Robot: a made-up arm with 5 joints. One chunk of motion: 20 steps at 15 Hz.
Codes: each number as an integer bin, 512 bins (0 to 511) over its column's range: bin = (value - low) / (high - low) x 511, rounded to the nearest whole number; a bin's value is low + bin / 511 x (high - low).
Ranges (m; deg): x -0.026..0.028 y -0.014..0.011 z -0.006..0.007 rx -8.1..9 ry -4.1..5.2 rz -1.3..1
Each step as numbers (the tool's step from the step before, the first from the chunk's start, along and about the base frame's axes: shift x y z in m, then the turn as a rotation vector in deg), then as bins.
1 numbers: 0.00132 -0.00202 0.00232 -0.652 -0.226 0.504
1 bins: 259 245 327 223 213 401
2 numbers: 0.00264 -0.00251 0.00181 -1.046 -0.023 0.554
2 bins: 271 235 307 211 224 412
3 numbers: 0.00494 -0.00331 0.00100 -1.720 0.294 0.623
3 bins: 293 219 275 191 241 427
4 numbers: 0.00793 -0.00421 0.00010 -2.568 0.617 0.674
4 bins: 321 200 240 165 259 439
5 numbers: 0.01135 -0.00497 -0.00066 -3.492 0.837 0.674
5 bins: 353 185 210 138 271 439
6 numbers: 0.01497 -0.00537 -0.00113 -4.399 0.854 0.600
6 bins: 388 176 191 111 272 422
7 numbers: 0.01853 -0.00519 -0.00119 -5.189 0.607 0.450
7 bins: 421 180 189 87 259 389
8 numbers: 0.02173 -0.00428 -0.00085 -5.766 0.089 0.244
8 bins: 452 199 202 70 230 343
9 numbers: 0.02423 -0.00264 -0.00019 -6.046 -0.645 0.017
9 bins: 475 232 228 61 190 293
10 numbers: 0.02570 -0.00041 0.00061 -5.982 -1.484 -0.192
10 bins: 489 278 260 63 144 246
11 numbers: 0.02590 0.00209 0.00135 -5.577 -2.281 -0.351
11 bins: 491 329 289 75 100 211
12 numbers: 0.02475 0.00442 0.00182 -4.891 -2.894 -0.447
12 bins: 480 377 307 96 66 190
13 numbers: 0.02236 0.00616 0.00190 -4.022 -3.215 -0.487
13 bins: 458 412 311 122 49 181
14 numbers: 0.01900 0.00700 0.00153 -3.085 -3.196 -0.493
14 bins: 426 429 296 150 50 179
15 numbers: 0.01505 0.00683 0.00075 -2.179 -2.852 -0.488
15 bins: 388 426 265 177 69 180
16 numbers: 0.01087 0.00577 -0.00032 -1.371 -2.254 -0.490
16 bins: 349 404 223 201 101 180
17 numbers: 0.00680 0.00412 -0.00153 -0.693 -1.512 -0.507
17 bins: 310 370 176 221 142 176
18 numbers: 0.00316 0.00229 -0.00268 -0.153 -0.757 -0.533
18 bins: 276 333 131 237 184 170
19 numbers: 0.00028 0.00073 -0.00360 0.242 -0.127 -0.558
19 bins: 249 301 94 249 218 165
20 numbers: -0.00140 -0.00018 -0.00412 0.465 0.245 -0.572
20 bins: 233 282 74 256 239 162
